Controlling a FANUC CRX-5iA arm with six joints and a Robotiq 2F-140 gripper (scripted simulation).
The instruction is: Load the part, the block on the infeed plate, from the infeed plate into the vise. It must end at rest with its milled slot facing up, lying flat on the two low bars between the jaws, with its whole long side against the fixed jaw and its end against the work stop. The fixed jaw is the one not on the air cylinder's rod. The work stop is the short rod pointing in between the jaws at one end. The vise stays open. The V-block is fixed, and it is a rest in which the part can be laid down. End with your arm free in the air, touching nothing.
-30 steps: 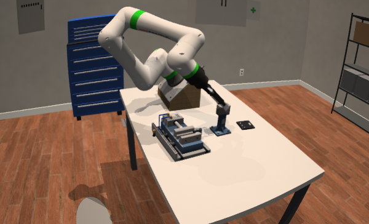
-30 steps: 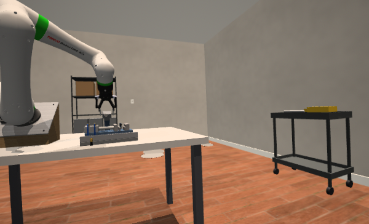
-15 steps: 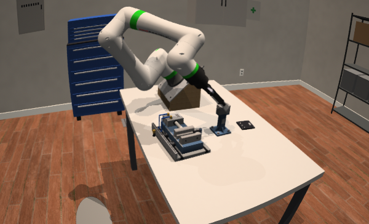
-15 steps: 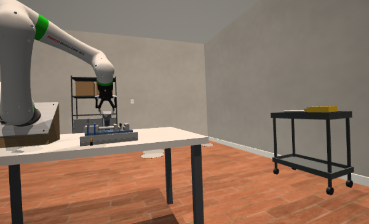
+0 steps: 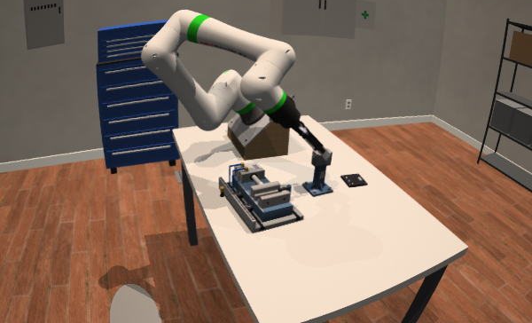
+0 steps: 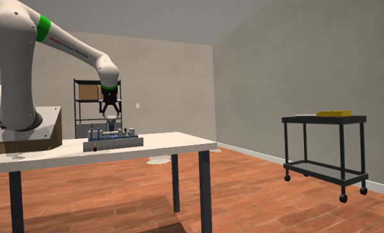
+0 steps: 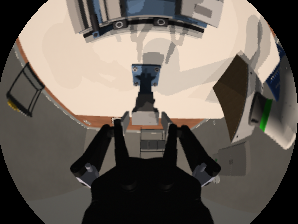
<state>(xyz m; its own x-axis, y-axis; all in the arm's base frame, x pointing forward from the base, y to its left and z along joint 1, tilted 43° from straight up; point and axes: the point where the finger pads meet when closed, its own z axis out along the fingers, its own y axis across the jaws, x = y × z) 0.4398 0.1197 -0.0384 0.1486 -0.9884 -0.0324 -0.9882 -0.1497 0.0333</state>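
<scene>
Now: hand 2 cm to the right of the part and 2 cm above it. The rest, counted from my hand: dark infeed plate 2 cm behind, 20 cm to the left, 17 cm below.
</scene>
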